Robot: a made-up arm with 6 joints. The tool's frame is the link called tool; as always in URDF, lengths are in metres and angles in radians.
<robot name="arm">
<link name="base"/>
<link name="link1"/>
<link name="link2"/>
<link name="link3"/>
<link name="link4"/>
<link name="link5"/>
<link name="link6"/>
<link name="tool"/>
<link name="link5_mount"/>
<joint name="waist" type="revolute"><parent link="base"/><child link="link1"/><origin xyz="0 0 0.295"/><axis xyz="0 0 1"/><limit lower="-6.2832" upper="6.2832"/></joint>
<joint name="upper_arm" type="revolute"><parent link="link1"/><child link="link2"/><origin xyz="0 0 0"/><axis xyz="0 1 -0.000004"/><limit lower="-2.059" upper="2.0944"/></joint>
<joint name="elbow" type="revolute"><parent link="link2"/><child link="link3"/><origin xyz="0.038 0 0.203"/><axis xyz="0 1 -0.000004"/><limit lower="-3.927" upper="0.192"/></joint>
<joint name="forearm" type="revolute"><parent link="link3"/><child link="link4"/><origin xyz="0.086 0 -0.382"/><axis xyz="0 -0.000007 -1"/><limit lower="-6.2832" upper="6.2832"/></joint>
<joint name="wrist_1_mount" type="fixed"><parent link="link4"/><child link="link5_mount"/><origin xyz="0 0 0"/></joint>
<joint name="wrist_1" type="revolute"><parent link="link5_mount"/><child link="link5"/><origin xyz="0 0 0"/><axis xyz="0 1 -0.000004"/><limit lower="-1.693" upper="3.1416"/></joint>
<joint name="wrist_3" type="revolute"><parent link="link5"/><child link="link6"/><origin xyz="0.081 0 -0.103"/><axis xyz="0 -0.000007 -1"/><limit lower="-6.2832" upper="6.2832"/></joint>
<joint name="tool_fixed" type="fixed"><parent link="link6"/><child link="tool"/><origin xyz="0 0 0" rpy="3.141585 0 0"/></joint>
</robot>
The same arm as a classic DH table. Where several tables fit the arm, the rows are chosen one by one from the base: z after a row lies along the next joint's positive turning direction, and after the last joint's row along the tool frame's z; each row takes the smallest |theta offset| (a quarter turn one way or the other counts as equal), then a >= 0, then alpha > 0; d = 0 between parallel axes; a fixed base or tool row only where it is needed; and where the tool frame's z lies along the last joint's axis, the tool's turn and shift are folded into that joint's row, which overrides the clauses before.
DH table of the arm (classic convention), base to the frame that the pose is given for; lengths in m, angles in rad. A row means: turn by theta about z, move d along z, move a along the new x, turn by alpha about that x. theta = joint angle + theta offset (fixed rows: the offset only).
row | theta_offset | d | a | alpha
waist | 0 | 0.295 | 0 | -1.5708
upper_arm | -1.3857 | 0 | 0.2065 | 0
elbow | 1.3857 | 0 | 0.086 | -1.5708
forearm | 0 | 0.382 | 0 | 1.5708
wrist_1 | 0 | 0 | 0.081 | -1.5708
wrist_3 | 0 | 0.103 | 0 | 0
Joint limits (rad, base to tool): -6.2832..6.2832 -2.059..2.0944 -3.927..0.192 -6.2832..6.2832 -1.693..3.1416 -6.2832..6.2832

